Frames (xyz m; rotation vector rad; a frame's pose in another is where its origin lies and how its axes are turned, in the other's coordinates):
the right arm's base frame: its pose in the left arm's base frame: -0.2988 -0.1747 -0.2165 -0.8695 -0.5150 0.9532
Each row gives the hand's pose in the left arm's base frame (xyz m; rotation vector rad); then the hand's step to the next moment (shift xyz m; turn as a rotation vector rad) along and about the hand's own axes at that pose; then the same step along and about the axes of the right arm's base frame.
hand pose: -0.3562 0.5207 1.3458 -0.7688 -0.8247 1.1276
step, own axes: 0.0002 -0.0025 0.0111 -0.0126 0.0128 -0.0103
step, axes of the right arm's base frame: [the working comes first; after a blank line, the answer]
step, axes of the left arm's base frame: -0.0084 0.0008 0.0076 0.0004 -0.0100 -0.0181

-0.0035 -0.0019 0.0107 -0.0087 0.0118 -0.0147
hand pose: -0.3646 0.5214 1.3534 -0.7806 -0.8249 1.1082
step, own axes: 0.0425 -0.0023 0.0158 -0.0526 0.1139 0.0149
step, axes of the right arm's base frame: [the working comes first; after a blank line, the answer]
step, axes of the left arm's base frame: -0.0029 0.0421 0.0168 -0.0750 -0.0191 -0.0999

0.0351 -0.0001 0.0288 -0.0554 0.1130 -0.0106
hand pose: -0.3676 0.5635 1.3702 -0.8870 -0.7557 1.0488
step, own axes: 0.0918 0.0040 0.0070 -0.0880 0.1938 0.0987
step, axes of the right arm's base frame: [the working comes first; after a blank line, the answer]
step, axes of the left arm's base frame: 0.0220 0.0890 0.0092 -0.1901 -0.0132 -0.1368

0.0881 0.0079 0.0257 -0.1085 0.2010 0.0534
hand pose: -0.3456 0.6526 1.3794 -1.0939 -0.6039 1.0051
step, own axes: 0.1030 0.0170 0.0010 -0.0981 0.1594 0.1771
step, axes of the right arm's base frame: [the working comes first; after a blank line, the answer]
step, axes of the left arm's base frame: 0.0392 0.0942 -0.0221 -0.2464 0.0082 -0.0751

0.1009 0.0268 -0.0022 -0.1174 0.1837 0.1373
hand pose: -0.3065 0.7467 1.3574 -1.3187 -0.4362 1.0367
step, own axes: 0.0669 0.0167 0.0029 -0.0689 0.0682 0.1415
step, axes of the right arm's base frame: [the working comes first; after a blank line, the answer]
step, axes of the left arm's base frame: 0.0258 0.0546 -0.0335 -0.1702 0.0195 -0.0079

0.0597 0.0311 -0.0152 -0.0686 0.0947 0.1254
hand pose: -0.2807 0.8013 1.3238 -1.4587 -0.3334 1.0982
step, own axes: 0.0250 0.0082 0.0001 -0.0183 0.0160 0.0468
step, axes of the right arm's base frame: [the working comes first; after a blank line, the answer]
step, axes of the left arm's base frame: 0.0095 0.0168 -0.0179 -0.0515 0.0114 0.0013

0.0191 0.0150 -0.0101 -0.0160 0.0272 0.0423
